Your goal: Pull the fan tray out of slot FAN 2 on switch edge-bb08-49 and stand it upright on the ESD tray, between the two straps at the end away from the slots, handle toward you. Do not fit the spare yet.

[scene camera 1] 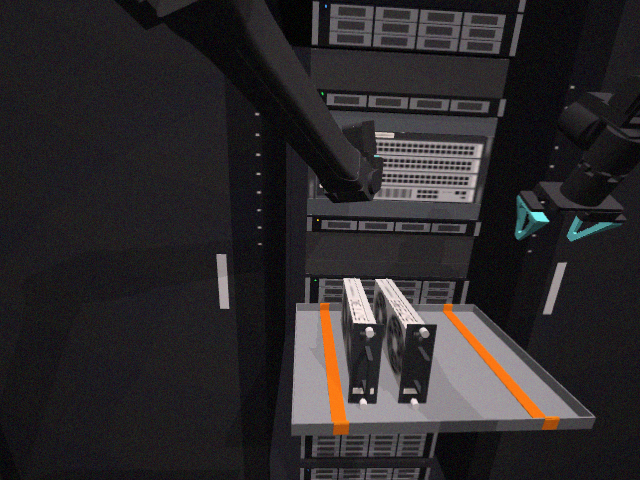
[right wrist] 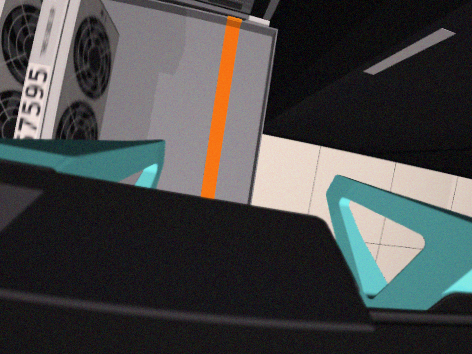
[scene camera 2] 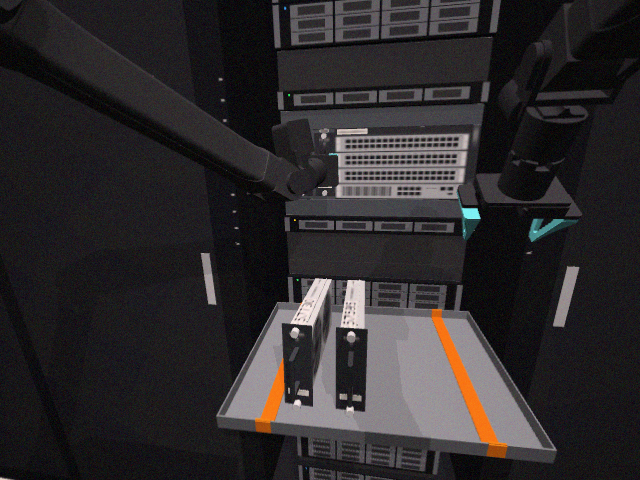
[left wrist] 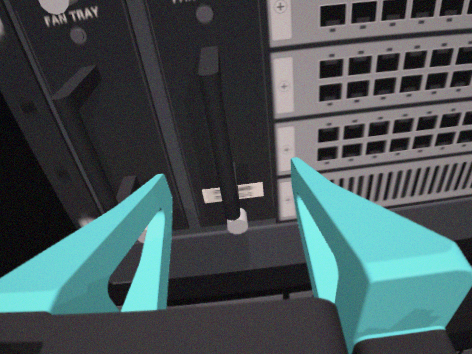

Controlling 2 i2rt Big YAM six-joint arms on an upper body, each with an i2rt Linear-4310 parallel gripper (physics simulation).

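Observation:
The switch (scene camera 1: 429, 165) (scene camera 2: 403, 160) is in the rack. In the left wrist view two dark fan trays sit side by side in it, the left one (left wrist: 115, 115) and the right one (left wrist: 250, 125), which is beside the port cards; slot numbers cannot be read. My left gripper (left wrist: 228, 178) is open, its fingers apart on either side of the lower part of the right fan tray's upright handle (left wrist: 214, 105); the arm hides it in the scene views. My right gripper (scene camera 1: 545, 238) (scene camera 2: 499, 238) (right wrist: 252, 168) is open and empty, above the right side of the grey ESD tray (scene camera 1: 454, 361) (scene camera 2: 413, 361) (right wrist: 195, 100).
Two fan units, left (scene camera 1: 364, 366) (scene camera 2: 305, 366) and right (scene camera 1: 419, 366) (scene camera 2: 357, 369), stand upright on the ESD tray, faces frontward. Orange straps cross it at the left (scene camera 1: 333, 372) (scene camera 2: 271, 403) and right (scene camera 1: 491, 361) (scene camera 2: 465, 382) (right wrist: 220, 110). Dark panels flank the rack.

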